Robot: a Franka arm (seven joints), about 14 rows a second.
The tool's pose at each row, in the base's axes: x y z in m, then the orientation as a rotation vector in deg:
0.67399, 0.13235, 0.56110, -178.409, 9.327, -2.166
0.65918, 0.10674, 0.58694, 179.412, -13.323, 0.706
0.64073, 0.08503, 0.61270, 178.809, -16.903, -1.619
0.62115, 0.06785, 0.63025, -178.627, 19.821, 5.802
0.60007, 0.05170, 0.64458, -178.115, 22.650, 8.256
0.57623, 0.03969, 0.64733, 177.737, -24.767, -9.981
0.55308, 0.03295, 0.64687, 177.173, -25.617, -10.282
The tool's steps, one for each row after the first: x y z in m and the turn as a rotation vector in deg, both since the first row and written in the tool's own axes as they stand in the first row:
-0.01145, 0.02637, -0.02676, -1.503, -0.833, 2.502
-0.02694, 0.04924, -0.05346, -1.900, -2.269, 4.822
-0.04420, 0.06793, -0.07187, -1.490, -4.939, 6.722
-0.06315, 0.08583, -0.08709, -1.514, -6.487, 8.568
-0.08553, 0.10018, -0.09070, -2.115, -7.545, 9.943
-0.10785, 0.10930, -0.09098, -2.554, -7.724, 10.528

